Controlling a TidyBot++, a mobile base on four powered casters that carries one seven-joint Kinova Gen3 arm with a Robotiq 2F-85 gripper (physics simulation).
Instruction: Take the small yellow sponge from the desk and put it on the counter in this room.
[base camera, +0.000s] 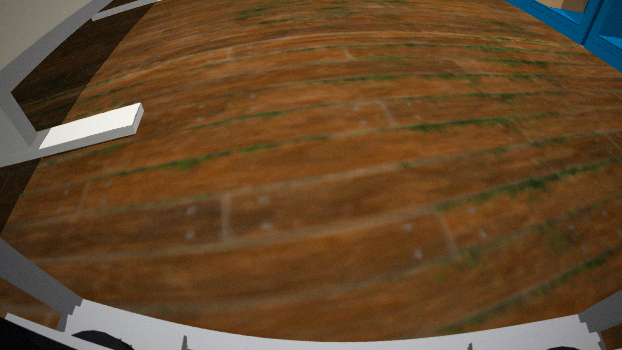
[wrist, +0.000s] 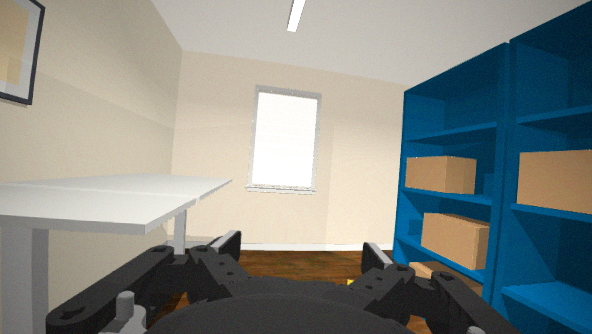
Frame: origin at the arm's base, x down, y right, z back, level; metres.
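Seen in the pictures: gripper, between the fingertips: (wrist: 300, 250).
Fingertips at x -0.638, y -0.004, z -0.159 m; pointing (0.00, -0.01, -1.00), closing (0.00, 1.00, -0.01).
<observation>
A point is followed by its place in that frame.
My gripper (wrist: 300, 250) @(x -0.638, y -0.004, z -0.159 m) is open and empty, in the lower middle of the wrist view. A white table (wrist: 110, 197) @(x -0.553, y -0.636, z -0.639 m), which looks like the desk, stands along the left wall; its top shows a seam and nothing can be seen lying on it. A small yellow patch (wrist: 350, 283) shows just left of the right finger's linkage, low against the brown floor. Most of it is hidden by the gripper, and I cannot tell whether it is the sponge. I cannot make out which surface is the counter.
Blue shelf units (wrist: 501, 150) (base camera: 607, 52) with cardboard boxes (wrist: 459, 175) @(x -0.729, y 1.127, z -1.631 m) stand on the right. A window (wrist: 284, 140) @(x -1.034, y -0.343, z -2.790 m) is in the far wall. A white table foot (base camera: 92, 125) reaches over the wooden floor (base camera: 325, 175) @(x 0.397, y -0.013, z -0.417 m) from the left. A framed picture (wrist: 34, 55) @(x -1.096, y -1.220, z -0.764 m) hangs at the upper left.
</observation>
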